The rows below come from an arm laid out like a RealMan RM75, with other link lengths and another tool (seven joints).
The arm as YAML. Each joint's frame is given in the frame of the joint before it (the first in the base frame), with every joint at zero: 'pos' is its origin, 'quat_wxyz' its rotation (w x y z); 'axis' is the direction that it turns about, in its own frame. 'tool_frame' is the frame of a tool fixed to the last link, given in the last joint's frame.
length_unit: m
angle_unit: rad
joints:
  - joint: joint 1
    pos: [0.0, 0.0, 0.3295]
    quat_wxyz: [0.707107, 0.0, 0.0, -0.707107]
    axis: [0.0, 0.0, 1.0]
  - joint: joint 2
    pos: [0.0, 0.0, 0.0]
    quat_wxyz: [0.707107, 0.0, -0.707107, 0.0]
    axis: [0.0, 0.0, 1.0]
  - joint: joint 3
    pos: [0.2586, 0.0, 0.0]
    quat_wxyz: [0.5, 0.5, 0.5, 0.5]
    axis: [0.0, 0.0, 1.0]
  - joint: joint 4
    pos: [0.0, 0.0, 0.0]
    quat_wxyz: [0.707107, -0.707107, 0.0, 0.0]
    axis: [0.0, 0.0, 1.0]
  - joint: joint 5
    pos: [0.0, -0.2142, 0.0]
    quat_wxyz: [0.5, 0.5, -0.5, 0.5]
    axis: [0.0, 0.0, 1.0]
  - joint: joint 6
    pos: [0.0, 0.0, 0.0]
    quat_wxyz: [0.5, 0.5, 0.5, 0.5]
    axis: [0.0, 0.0, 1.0]
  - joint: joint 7
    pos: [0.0, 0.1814, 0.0]
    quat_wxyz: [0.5, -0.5, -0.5, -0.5]
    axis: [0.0, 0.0, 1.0]
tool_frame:
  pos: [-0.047, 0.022, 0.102]
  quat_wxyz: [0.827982, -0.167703, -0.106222, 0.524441]
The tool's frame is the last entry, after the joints.
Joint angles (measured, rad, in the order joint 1, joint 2, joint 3, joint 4, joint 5, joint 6, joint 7), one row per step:
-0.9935, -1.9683, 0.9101, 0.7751, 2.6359, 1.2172, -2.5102
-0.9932, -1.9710, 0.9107, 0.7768, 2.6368, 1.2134, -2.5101
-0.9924, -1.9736, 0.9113, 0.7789, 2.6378, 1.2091, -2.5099
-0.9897, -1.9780, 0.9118, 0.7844, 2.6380, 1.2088, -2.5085
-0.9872, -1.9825, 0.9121, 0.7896, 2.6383, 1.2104, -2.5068
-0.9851, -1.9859, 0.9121, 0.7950, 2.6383, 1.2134, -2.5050
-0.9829, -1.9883, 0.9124, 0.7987, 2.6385, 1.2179, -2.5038
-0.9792, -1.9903, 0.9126, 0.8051, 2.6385, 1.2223, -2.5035
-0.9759, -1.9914, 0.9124, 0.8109, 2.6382, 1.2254, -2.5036
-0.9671, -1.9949, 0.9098, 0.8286, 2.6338, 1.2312, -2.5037
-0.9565, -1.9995, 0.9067, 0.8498, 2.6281, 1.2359, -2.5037
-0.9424, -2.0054, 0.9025, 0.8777, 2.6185, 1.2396, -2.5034
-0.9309, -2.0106, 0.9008, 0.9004, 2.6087, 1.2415, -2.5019
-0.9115, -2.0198, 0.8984, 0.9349, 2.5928, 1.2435, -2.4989
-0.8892, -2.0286, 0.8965, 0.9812, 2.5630, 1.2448, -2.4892
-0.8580, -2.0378, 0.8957, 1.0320, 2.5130, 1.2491, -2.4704
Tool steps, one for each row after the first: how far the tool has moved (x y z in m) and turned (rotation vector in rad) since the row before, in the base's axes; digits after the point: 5 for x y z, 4 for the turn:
0.00060, 0.00054, -0.00062, 0.0022, 0.0002, -0.0023
0.00041, 0.00065, -0.00038, 0.0030, 0.0004, -0.0023
0.00053, -0.00044, -0.00122, -0.0003, -0.0008, -0.0027
0.00050, -0.00093, -0.00156, -0.0023, -0.0008, -0.0023
0.00062, -0.00084, -0.00105, -0.0025, -0.0007, -0.0024
-0.00012, -0.00141, -0.00108, -0.0042, -0.0002, -0.0002
-0.00032, -0.00110, -0.00019, -0.0016, -0.0004, 0.0001
-0.00028, -0.00059, 0.00036, 0.0002, -0.0007, 0.0002
0.00082, -0.00047, 0.00125, 0.0050, -0.0071, -0.0016
0.00119, -0.00015, 0.00158, 0.0079, -0.0089, -0.0028
0.00202, 0.00038, 0.00241, 0.0129, -0.0134, -0.0048
0.00226, 0.00041, 0.00161, 0.0100, -0.0110, -0.0063
0.00292, -0.00002, 0.00191, 0.0149, -0.0177, -0.0089
0.00766, 0.00206, 0.00429, 0.0222, -0.0255, -0.0234
0.00925, 0.00018, 0.00348, 0.0195, -0.0381, -0.0304

